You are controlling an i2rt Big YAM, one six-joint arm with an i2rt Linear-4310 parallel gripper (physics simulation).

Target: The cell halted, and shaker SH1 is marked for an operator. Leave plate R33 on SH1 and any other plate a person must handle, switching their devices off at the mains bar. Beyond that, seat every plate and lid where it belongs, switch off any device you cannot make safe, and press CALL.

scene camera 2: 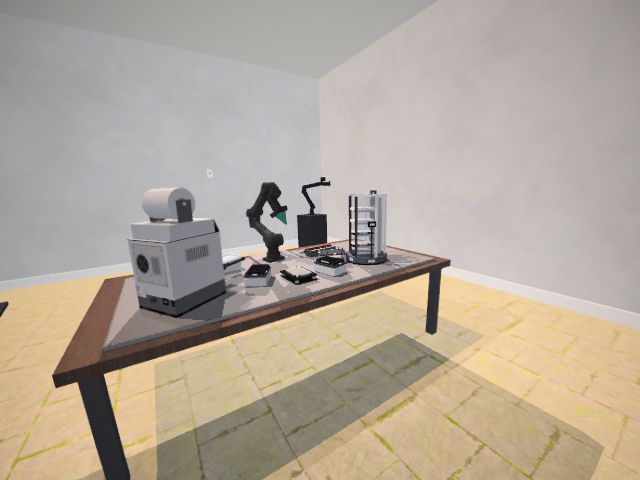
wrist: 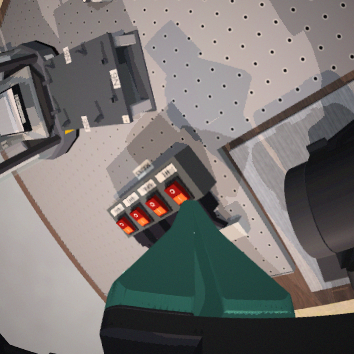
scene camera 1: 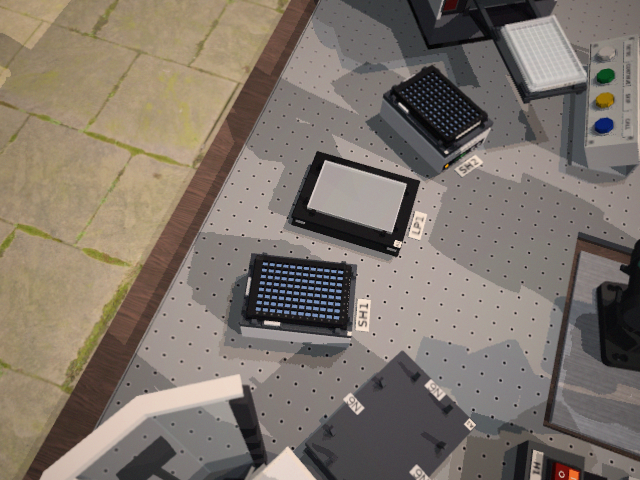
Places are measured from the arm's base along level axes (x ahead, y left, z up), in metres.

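Pixels of known places: gripper, between the fingertips: [scene camera 2: 286,224] [wrist: 188,209]; arm's base, origin of its link: [scene camera 2: 273,259] [scene camera 1: 630,328].
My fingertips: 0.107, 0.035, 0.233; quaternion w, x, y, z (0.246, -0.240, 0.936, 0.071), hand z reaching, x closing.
For each thing: its middle in the pictures, then the offset to it from my fingertips, as dx, dy, dz. "pt": a spot on its surface instead.
- mains bar, a spot on its surface: [wrist: 196,173] pt +0.011, +0.153, -0.204
- black plate with blue wells, middle of its body: [scene camera 1: 300,291] [scene camera 2: 330,260] +0.349, +0.019, -0.167
- shaker SH1, a spot on its surface: [scene camera 1: 294,331] pt +0.347, +0.069, -0.178
- black plate, middle of its body: [scene camera 1: 439,105] [scene camera 2: 257,269] +0.193, -0.322, -0.167
- shaker SH2, a spot on its surface: [scene camera 1: 414,128] pt +0.225, -0.282, -0.182
- grey flat-topped piece, middle of its body: [scene camera 1: 357,196] [scene camera 2: 298,271] +0.295, -0.155, -0.197
- black nest LP1, a spot on its surface: [scene camera 1: 341,235] pt +0.308, -0.102, -0.224
- blue CALL button, a spot on its surface: [scene camera 1: 603,125] pt -0.052, -0.323, -0.160
- button box, middle of its body: [scene camera 1: 612,101] [scene camera 2: 219,265] -0.083, -0.400, -0.187
- dark N6 nest, middle of its body: [scene camera 1: 389,436] [wrist: 90,84] [scene camera 2: 332,255] +0.213, +0.173, -0.191
- clear plate, middle of its body: [scene camera 1: 543,52] [scene camera 2: 226,258] +0.053, -0.411, -0.119
- tall round rack, a spot on its surface: [scene camera 2: 368,259] pt +0.428, +0.249, -0.195
- large white machine, middle of its body: [scene camera 2: 177,246] +0.159, -0.651, -0.001
My gripper [scene camera 2: 285,222] [wrist: 188,209] is shut and empty. In the wrist view its green fingertips overlap the lower edge of the H1 rocker on the mains bar [scene camera 1: 523,458] [wrist: 196,173]; contact cannot be told. The bar's several red rockers each show a bright orange half. A black plate with blue wells [scene camera 1: 299,289] sits on shaker SH1 [scene camera 1: 294,333]. Another black plate [scene camera 1: 439,103] sits on shaker SH2 [scene camera 1: 413,129]. A grey flat-topped piece [scene camera 1: 356,196] lies on the black nest LP1 [scene camera 1: 341,235]. The blue CALL button [scene camera 1: 603,125] is on the button box [scene camera 1: 610,153]. Plate R33's label is not readable.
The dark N6 nest [scene camera 1: 392,423] [wrist: 82,75] stands beside the mains bar. A clear plate [scene camera 1: 542,54] rests on a black holder by the button box. A tall round rack [scene camera 2: 368,259] and a large white machine [scene camera 2: 175,258] stand on the table [scene camera 2: 248,328].
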